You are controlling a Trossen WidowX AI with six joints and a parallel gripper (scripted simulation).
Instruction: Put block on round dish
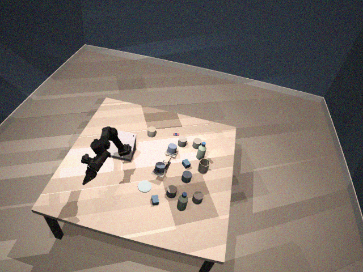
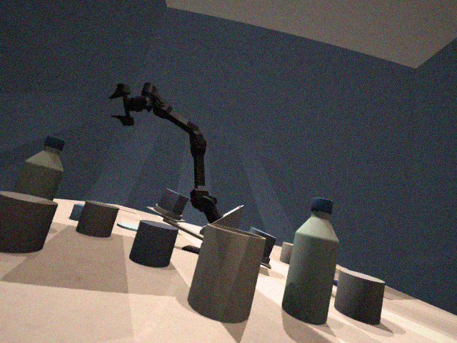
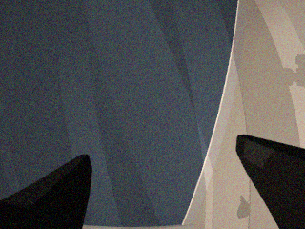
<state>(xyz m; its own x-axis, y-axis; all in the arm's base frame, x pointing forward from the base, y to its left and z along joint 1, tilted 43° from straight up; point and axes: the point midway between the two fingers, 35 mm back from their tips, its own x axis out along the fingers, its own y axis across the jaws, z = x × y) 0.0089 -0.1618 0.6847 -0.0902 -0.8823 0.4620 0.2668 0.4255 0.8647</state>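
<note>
Now: the pale green block 27 cm ahead of my gripper tip, 77 cm to the left of it and 42 cm below it. From my gripper tip the other things lie so: blue-grey cup (25 cm ahead, 50 cm to the left, 35 cm below); then round pale dish (19 cm ahead, 40 cm to the left, 46 cm below); then beige cup (55 cm ahead, 72 cm to the left, 42 cm below).
</note>
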